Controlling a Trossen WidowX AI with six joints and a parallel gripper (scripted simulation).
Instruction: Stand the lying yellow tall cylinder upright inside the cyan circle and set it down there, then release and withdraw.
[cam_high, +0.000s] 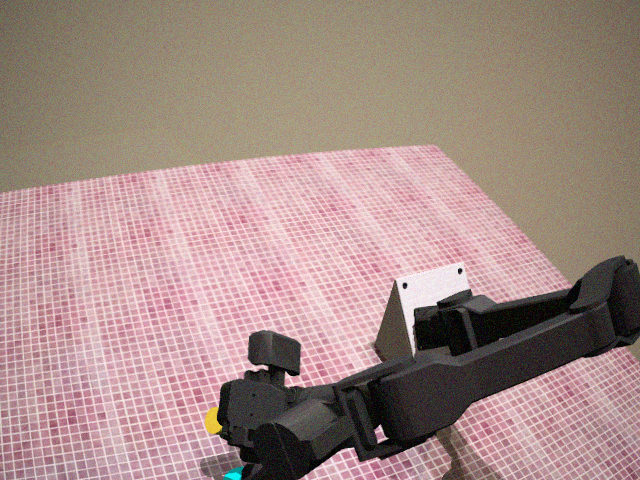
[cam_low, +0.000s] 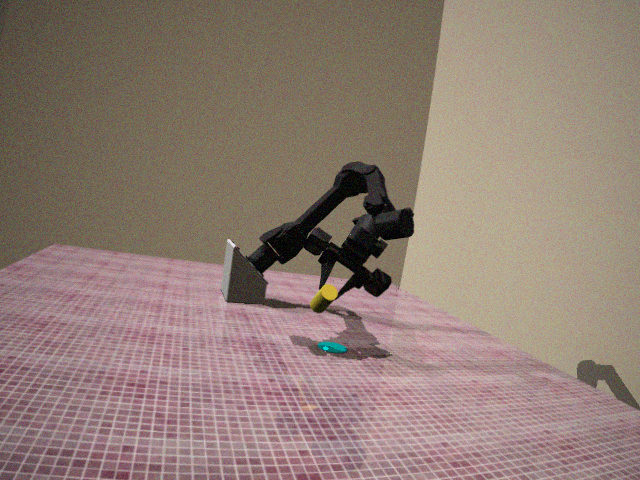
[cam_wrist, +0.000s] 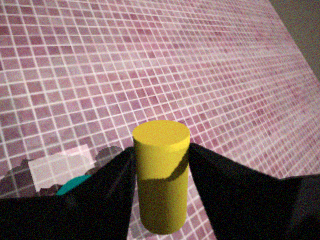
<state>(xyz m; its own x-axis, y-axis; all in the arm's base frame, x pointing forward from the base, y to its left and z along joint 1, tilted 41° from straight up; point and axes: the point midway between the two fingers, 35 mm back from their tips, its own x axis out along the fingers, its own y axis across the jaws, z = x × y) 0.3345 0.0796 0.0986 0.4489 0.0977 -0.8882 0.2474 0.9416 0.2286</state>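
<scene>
Right now the cyan circle is 110 mm below my gripper tip, 40 mm to the left of it and 20 mm behind it. Also, from my gripper tip: yellow cylinder: 10 mm below, 10 mm behind.
</scene>
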